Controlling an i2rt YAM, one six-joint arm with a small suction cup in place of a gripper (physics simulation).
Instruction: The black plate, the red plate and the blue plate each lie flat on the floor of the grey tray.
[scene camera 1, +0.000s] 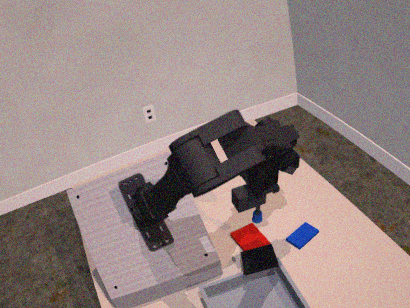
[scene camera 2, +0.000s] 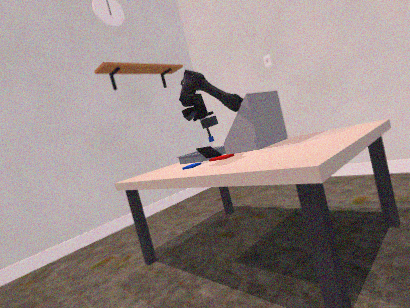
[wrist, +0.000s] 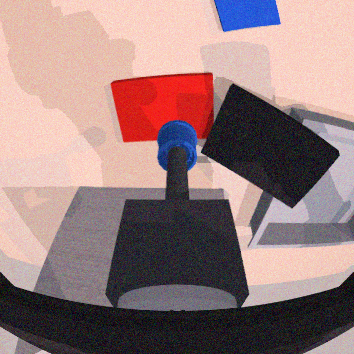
Labels:
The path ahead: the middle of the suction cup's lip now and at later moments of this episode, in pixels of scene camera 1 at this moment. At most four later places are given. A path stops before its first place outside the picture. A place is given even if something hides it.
My suction cup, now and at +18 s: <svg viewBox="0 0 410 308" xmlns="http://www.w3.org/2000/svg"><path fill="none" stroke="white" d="M257 217L259 251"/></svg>. At the last of these places it holds a red plate.

